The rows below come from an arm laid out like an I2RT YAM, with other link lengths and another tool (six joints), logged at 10 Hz.
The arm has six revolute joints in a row. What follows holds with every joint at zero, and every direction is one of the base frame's.
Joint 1 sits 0.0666 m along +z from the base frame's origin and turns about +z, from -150.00 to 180.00 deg.
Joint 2 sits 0.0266 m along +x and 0.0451 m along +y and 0.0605 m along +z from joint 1 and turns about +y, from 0.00 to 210.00 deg.
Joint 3 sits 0.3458 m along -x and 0.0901 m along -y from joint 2 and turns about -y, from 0.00 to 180.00 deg.
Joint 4 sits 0.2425 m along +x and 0.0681 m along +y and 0.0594 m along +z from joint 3 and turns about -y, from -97.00 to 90.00 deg.
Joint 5 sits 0.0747 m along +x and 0.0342 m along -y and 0.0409 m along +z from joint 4 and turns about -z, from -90.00 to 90.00 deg.
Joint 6 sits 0.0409 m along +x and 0.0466 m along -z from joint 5 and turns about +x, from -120.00 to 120.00 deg.
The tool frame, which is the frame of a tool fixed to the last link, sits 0.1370 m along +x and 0.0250 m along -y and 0.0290 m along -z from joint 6; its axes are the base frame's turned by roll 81.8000, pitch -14.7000 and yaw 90.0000 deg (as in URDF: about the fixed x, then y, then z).
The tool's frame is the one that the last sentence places.
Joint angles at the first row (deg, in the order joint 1, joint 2, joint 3, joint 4, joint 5, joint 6):
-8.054, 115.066, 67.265, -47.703, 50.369, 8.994
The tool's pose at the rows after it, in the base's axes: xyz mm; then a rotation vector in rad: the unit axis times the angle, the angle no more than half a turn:
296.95, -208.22, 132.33, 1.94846, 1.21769, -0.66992
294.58, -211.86, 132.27, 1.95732, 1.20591, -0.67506
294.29, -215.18, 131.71, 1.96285, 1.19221, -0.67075
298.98, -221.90, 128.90, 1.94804, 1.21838, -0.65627
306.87, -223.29, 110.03, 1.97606, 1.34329, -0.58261
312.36, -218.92, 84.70, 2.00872, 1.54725, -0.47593
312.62, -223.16, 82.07, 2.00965, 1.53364, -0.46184
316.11, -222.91, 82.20, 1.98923, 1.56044, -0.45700
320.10, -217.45, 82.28, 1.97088, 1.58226, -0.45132
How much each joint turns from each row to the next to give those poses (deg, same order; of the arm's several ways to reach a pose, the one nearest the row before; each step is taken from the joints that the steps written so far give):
-0.635, -0.001, -0.044, -0.043, 0.000, -0.001
-0.699, 0.001, 0.001, 0.065, 0.000, 0.001
-0.567, 0.000, -0.024, 0.656, 0.022, -0.152
-0.810, 0.000, -0.480, 3.149, -0.109, -3.586
-1.159, 0.000, -1.487, 5.310, -5.465, -7.650
-1.463, 0.001, -1.944, 4.240, -8.655, -9.507
-0.677, -0.001, -0.634, 1.858, -0.153, -0.568
0.218, 0.000, 0.000, 0.568, -0.087, -1.486
1.005, 0.000, 0.000, 0.000, 0.000, -0.285

